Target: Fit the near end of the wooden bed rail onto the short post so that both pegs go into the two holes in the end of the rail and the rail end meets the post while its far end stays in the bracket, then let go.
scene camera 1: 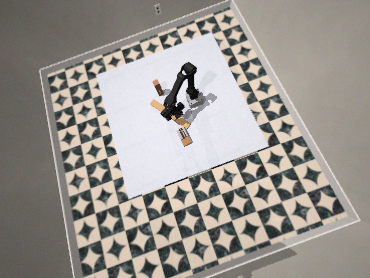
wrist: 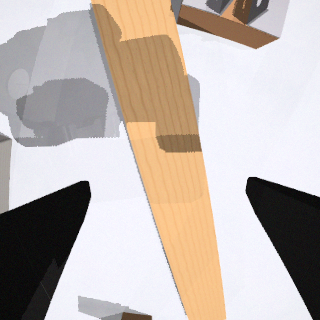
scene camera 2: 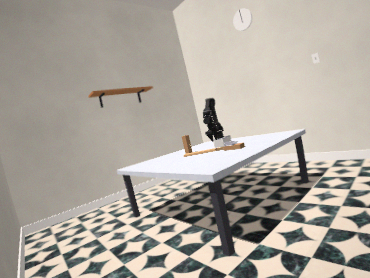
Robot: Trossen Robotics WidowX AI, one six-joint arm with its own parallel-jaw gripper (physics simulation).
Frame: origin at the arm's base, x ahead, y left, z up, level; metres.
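Seen in the pictures: gripper, fingertip midpoint: [wrist: 169,186] [scene camera 2: 214,140]; arm's base, origin of the base link: [scene camera 1: 193,96] [scene camera 2: 220,137].
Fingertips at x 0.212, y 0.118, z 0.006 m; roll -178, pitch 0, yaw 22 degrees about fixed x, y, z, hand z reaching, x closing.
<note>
Pixels of each thing's top centre, then the offset from my fingertips to it. "*": a spot on its surface instead. Level surfaces: height alone.
- wooden bed rail, middle of its top: [wrist: 185,222] [scene camera 2: 207,150] [scene camera 1: 169,113] dx +0.049, dy -0.064, dz -0.067 m
- short post, surface spot: [scene camera 2: 186,144] * dx +0.090, dy -0.287, dz +0.011 m
- wooden block with the grey metal bracket, middle of its top: [scene camera 2: 233,144] [scene camera 1: 183,136] dx -0.004, dy +0.194, dz -0.050 m
- table, its level: dz -0.085 m
The wooden bed rail [scene camera 1: 157,105] [scene camera 2: 200,152] [wrist: 175,200] lies on the white table. The short post [scene camera 1: 158,88] [scene camera 2: 186,144] stands upright near one rail end, apart from it. Its pegs cannot be made out. The wooden block with the grey metal bracket [scene camera 1: 184,135] [scene camera 2: 235,146] [wrist: 225,27] is near the rail's other end, which appears beside the bracket, not in it; that end is cut off in the wrist view. My gripper [scene camera 1: 172,114] [scene camera 2: 215,137] [wrist: 169,186] is open and empty above the rail's middle part. In the wrist view its fingers appear on either side of the rail. The end holes are not visible.
The arm's base [scene camera 1: 194,98] stands on the table [scene camera 1: 145,165] [scene camera 2: 170,169] beside the rail. Arm shadows fall across the rail and tabletop. A wall shelf [scene camera 2: 120,92] and a clock [scene camera 2: 242,19] are on the walls, away from the table.
</note>
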